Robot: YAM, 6 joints.
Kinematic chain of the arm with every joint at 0, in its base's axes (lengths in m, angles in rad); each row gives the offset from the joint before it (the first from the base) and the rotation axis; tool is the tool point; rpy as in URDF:
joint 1: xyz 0 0 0.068 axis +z
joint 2: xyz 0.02 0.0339 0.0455 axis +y
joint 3: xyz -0.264 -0.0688 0 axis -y
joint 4: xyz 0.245 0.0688 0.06 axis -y
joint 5: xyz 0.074 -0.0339 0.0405 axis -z
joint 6: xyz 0.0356 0 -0.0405 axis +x
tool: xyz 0 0 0 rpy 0 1.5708 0
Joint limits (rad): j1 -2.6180..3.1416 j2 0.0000..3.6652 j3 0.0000..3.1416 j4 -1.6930..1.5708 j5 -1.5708..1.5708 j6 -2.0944..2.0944
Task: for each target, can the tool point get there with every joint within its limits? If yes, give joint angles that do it. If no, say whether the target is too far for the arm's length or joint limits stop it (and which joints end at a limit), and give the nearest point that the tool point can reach.
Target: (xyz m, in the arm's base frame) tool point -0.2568 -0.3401 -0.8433
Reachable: no: too far | nearest point -0.1957 -0.2592 -0.3722 | short by 0.482 m
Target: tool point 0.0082 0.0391 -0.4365
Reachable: no: joint limits stop it (at a limit: joint 2) | nearest point 0.0179 0.0852 -0.3422 | short by 0.105 m
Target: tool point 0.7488 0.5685 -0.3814
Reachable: no: too far | nearest point 0.4549 0.3454 -0.1829 | short by 0.419 m
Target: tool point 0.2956 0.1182 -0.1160
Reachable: yes | joints 0.3967 2.6787 1.1872 -0.2368 0.1467 -0.2634
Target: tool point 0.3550 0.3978 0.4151
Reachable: yes | joints 0.7904 2.5020 2.5275 0.9108 -0.8852 -0.9302
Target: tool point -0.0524 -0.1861 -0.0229
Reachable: yes | joints -1.9026 2.1438 0.4534 0.1159 -0.3165 0.6975
